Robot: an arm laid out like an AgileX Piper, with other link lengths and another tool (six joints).
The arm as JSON. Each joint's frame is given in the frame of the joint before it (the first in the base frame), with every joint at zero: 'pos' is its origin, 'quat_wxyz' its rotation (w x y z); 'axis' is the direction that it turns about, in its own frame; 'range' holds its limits. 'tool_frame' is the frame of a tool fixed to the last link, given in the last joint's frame.
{
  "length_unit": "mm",
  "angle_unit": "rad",
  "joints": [
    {
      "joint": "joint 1",
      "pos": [
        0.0,
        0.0,
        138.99
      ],
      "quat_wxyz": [
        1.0,
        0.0,
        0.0,
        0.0
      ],
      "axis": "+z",
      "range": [
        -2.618,
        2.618
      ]
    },
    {
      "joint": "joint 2",
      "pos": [
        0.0,
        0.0,
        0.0
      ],
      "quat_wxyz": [
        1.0,
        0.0,
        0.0,
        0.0
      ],
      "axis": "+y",
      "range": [
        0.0,
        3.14
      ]
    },
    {
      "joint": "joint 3",
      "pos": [
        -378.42,
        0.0,
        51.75
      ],
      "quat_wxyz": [
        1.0,
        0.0,
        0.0,
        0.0
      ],
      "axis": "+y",
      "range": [
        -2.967,
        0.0
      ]
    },
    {
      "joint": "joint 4",
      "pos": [
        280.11,
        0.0,
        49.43
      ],
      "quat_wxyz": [
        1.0,
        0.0,
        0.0,
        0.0
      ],
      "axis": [
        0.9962,
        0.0,
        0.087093
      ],
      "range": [
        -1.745,
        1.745
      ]
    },
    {
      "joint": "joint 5",
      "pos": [
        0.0,
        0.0,
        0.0
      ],
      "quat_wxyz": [
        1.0,
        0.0,
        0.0,
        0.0
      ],
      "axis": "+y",
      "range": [
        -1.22,
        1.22
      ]
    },
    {
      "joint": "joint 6",
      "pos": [
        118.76,
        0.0,
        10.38
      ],
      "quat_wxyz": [
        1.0,
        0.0,
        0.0,
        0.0
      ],
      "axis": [
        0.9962,
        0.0,
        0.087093
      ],
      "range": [
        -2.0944,
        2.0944
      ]
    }
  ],
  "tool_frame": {
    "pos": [
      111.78,
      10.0,
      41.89
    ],
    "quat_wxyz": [
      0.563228,
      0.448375,
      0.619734,
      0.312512
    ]
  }
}
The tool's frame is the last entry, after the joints.
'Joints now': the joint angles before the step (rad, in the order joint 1, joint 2, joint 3, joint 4, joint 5, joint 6). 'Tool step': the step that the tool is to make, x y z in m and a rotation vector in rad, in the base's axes. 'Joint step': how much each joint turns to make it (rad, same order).
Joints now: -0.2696, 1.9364, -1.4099, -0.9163, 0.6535, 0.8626
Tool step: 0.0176, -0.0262, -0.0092, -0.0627, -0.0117, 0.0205
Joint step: -0.0345, 0.0642, -0.0361, -0.1215, -0.0523, 0.0571
